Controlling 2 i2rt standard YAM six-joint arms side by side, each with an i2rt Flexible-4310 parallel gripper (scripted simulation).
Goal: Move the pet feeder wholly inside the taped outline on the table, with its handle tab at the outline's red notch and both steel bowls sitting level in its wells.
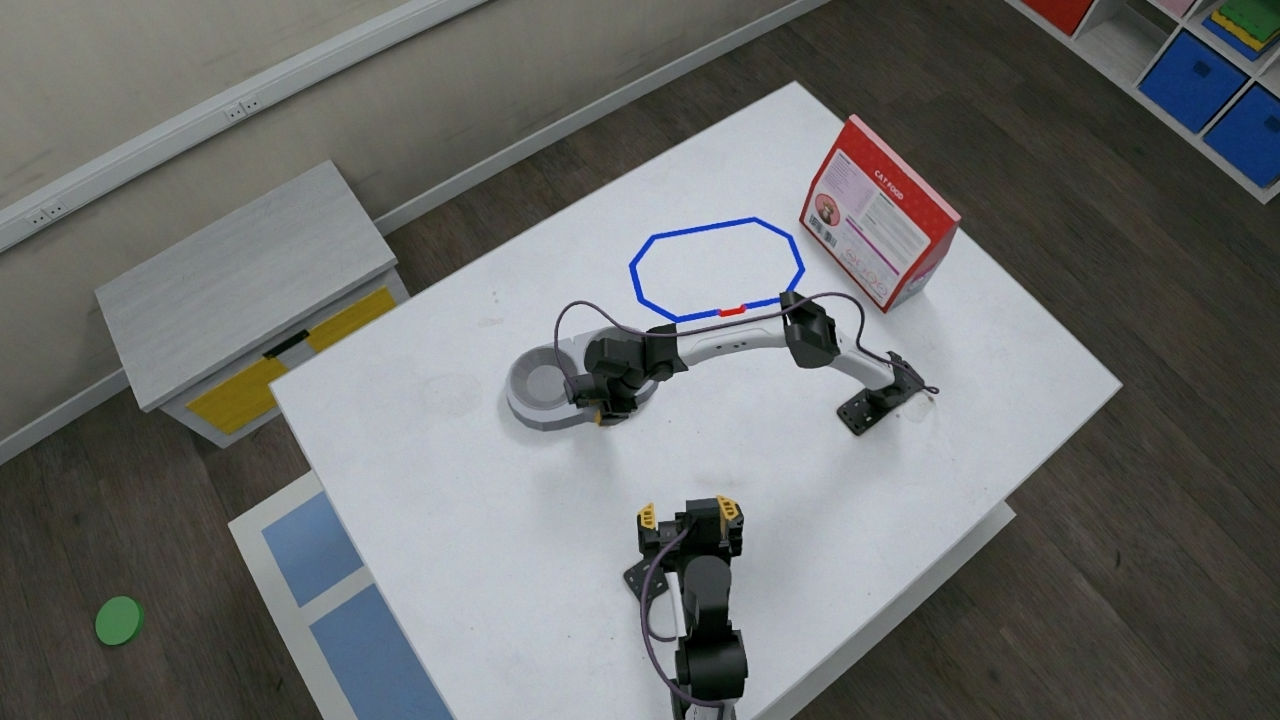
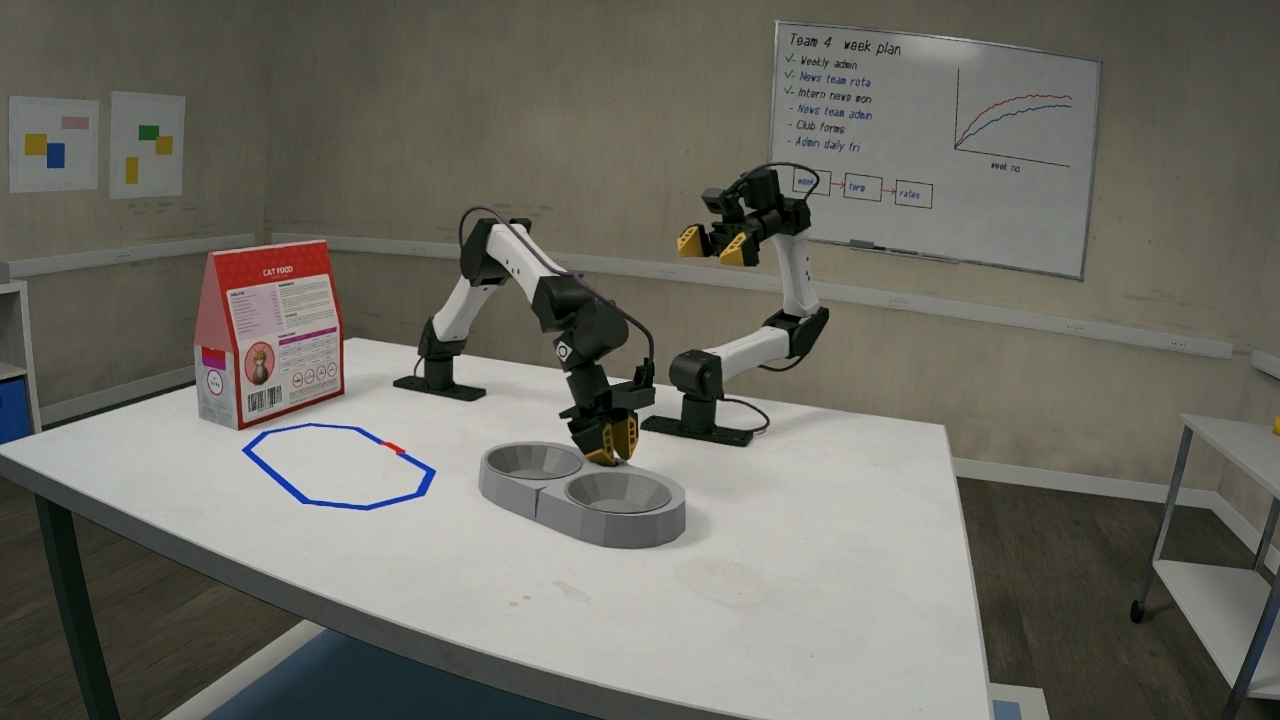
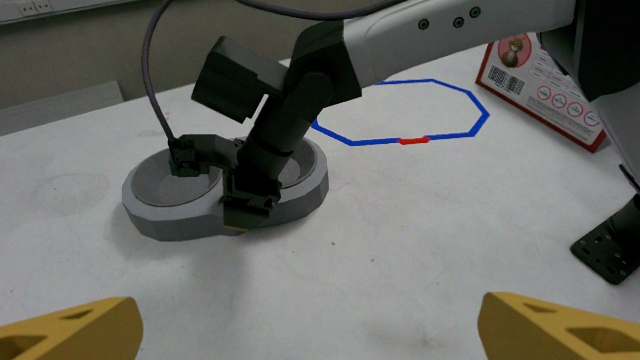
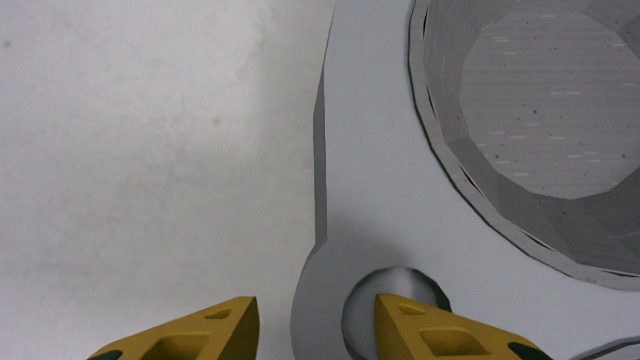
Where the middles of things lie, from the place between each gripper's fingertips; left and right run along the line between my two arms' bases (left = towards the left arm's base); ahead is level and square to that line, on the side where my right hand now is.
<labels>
My right gripper (image 2: pixel 619 463) is now 80 mm short of the grey pet feeder (image 2: pixel 544 501), 30 mm to the left of it and 40 mm above it. Round my right hand: cat food box (image 2: pixel 269 341) (40 mm behind, 720 mm to the right, 100 mm above).
I see the grey pet feeder 370 mm ahead of my left hand (image 2: pixel 699 256), 310 mm below it and 60 mm to the right of it. Also, from my left hand: cat food box: 750 mm to the right, 260 mm ahead, 180 mm below.
</labels>
